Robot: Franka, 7 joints.
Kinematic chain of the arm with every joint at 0, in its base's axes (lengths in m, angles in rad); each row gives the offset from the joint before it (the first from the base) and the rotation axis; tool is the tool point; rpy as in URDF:
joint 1: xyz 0 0 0.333 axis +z
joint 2: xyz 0 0 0 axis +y
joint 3: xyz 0 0 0.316 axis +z
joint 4: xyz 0.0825 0 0 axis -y
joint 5: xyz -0.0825 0 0.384 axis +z
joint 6: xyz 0 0 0 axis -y
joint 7: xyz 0.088 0 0 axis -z
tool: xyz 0 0 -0.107 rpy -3.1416 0 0
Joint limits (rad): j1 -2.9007..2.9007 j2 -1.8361..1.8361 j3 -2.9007..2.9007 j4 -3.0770..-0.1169 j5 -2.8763..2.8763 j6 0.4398..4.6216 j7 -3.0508..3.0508
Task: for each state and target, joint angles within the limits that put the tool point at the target. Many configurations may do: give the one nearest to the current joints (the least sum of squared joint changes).
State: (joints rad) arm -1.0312 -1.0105 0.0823 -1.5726 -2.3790 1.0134 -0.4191
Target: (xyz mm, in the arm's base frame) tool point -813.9 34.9 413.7
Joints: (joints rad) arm -0.2585 -1.8192 -0.3553 -0.8522 -2.4970 1.4940 -0.4191
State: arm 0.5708 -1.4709 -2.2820 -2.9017 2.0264 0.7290 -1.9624
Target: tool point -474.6 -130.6 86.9
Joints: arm -0.2120 -1.0421 -2.8649 -2.1803 2.3125 0.7141 -1.9624
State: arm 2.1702 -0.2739 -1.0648 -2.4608 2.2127 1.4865 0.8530
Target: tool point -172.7 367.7 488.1
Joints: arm 2.4851 -0.4348 -0.6874 -2.6497 2.0997 1.3694 0.8530
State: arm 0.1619 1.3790 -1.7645 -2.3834 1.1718 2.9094 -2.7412
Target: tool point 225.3 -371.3 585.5
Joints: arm 0.5096 1.5743 -1.9594 -2.4137 1.2023 3.0188 -2.7412
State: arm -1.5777 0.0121 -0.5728 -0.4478 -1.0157 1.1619 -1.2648
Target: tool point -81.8 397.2 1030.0
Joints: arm -1.7845 -0.5556 -0.6760 -0.2086 -1.1310 1.5916 -1.2648
